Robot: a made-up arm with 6 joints.
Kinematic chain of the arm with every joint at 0, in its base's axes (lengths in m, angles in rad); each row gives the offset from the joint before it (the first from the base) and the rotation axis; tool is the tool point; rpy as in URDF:
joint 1: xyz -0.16 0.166 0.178 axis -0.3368 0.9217 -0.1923
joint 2: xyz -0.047 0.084 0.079 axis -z
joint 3: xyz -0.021 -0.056 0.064 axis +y
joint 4: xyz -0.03 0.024 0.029 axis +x
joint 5: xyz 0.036 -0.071 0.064 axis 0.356 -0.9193 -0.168
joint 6: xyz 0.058 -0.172 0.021 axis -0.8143 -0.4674 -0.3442
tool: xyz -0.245 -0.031 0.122 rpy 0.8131 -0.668 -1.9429
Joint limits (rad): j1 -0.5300..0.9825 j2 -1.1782..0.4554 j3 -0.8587..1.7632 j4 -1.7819..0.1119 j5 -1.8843..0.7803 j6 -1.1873..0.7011
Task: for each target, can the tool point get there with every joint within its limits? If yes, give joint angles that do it. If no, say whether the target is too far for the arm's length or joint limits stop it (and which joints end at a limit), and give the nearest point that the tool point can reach.
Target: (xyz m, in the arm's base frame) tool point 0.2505 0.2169 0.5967
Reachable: yes | joints 0.2228 -0.3496 0.8236 -0.6412 -0.3557 -0.7313
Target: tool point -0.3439 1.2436 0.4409
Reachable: no: too far | nearest point -0.2373 0.7598 0.3788 | short by 0.499 m
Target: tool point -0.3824 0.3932 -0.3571
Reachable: no: joint limits stop it (at a limit: joint 1, joint 2, joint 3, joint 6) | nearest point -0.2706 0.3749 -0.1909 | short by 0.201 m
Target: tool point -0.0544 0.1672 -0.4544
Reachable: no: joint limits stop it (at a limit: joint 1, joint 2, joint 3, joint 6) | nearest point -0.0427 0.2000 -0.2639 | short by 0.194 m
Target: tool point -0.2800 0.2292 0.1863
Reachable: no: joint limits stop it (at a limit: joint 2, joint 3, joint 4, joint 5, joint 6) | nearest point -0.3616 0.1730 0.2207 | short by 0.105 m
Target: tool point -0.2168 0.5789 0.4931
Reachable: yes | joints -0.1011 -0.8477 0.2188 -1.3898 -1.6758 -0.1453
